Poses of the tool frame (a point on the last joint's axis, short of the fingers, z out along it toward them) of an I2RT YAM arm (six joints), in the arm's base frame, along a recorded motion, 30 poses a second.
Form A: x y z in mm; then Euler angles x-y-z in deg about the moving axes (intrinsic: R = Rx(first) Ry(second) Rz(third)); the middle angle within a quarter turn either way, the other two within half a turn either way.
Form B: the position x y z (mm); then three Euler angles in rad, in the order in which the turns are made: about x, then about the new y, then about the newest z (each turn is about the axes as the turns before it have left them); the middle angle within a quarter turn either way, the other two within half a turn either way. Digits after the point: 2 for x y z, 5 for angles.
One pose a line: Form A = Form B
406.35, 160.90, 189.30, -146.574, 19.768, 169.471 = 406.35, 160.90, 189.30, -2.55820, 0.34502, 2.95783
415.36, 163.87, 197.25, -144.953, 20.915, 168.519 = 415.36, 163.87, 197.25, -2.52991, 0.36504, 2.94121
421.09, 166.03, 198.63, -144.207, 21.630, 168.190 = 421.09, 166.03, 198.63, -2.51689, 0.37751, 2.93547
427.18, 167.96, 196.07, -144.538, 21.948, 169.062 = 427.18, 167.96, 196.07, -2.52266, 0.38306, 2.95069
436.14, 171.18, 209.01, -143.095, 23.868, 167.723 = 436.14, 171.18, 209.01, -2.49748, 0.41658, 2.92732
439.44, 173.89, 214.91, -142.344, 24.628, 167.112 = 439.44, 173.89, 214.91, -2.48437, 0.42984, 2.91665
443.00, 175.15, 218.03, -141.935, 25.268, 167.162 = 443.00, 175.15, 218.03, -2.47723, 0.44101, 2.91753
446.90, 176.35, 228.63, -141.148, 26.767, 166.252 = 446.90, 176.35, 228.63, -2.46350, 0.46717, 2.90164
